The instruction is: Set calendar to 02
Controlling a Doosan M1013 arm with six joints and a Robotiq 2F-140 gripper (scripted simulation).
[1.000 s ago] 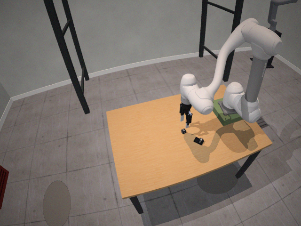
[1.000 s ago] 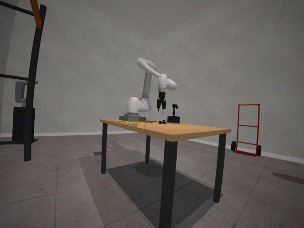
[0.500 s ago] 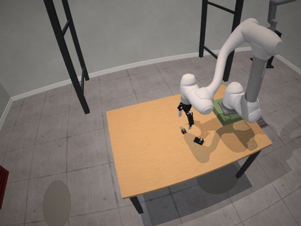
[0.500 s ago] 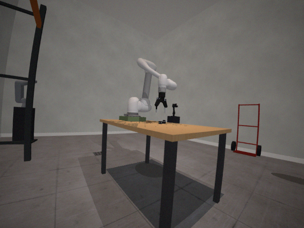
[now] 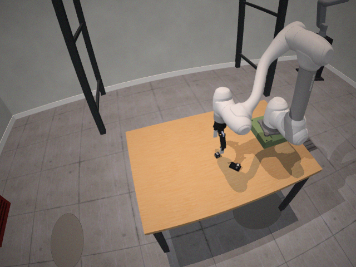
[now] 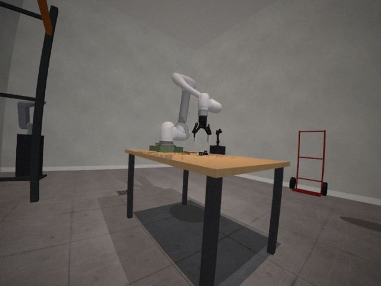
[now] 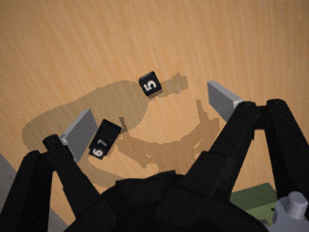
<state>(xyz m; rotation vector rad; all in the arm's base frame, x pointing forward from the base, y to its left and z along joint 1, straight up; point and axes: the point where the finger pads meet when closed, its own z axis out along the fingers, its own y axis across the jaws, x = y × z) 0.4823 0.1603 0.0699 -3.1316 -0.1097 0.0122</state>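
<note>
Now: hand 120 mm above the black number cube.
</note>
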